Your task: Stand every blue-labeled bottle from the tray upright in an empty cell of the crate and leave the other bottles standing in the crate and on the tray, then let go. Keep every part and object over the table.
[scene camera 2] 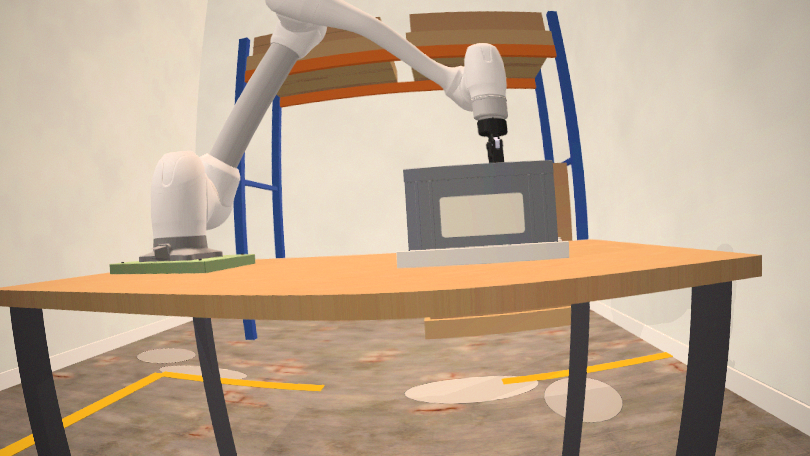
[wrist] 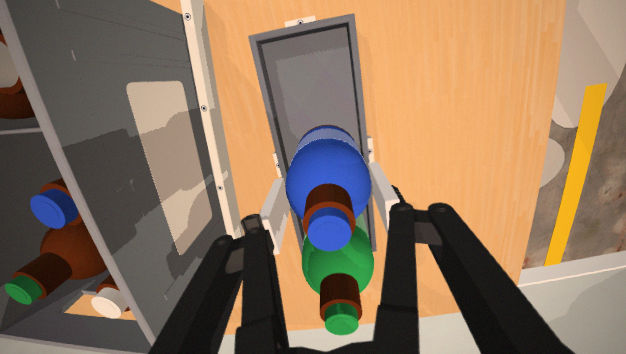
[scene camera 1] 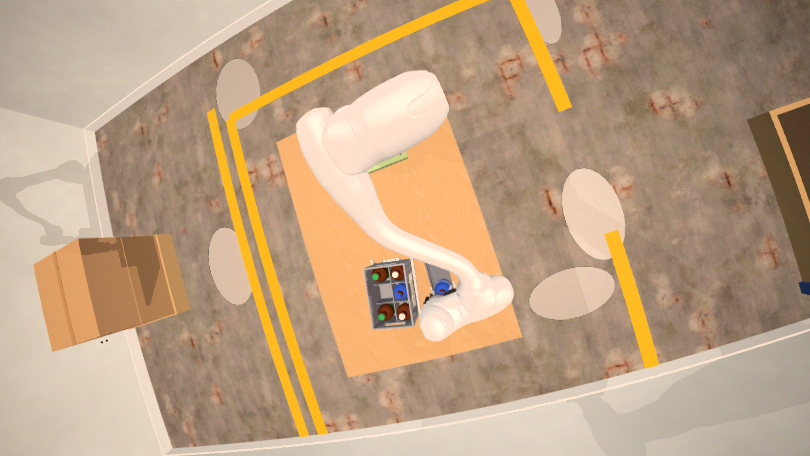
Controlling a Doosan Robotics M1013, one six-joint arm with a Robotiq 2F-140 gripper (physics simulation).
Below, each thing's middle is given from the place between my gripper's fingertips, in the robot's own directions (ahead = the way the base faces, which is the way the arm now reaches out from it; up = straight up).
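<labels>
With the white strip [scene camera 2: 549,250] as my reference, my hand is 80 mm above it, 320 mm to the left of it and 50 mm past it.
</labels>
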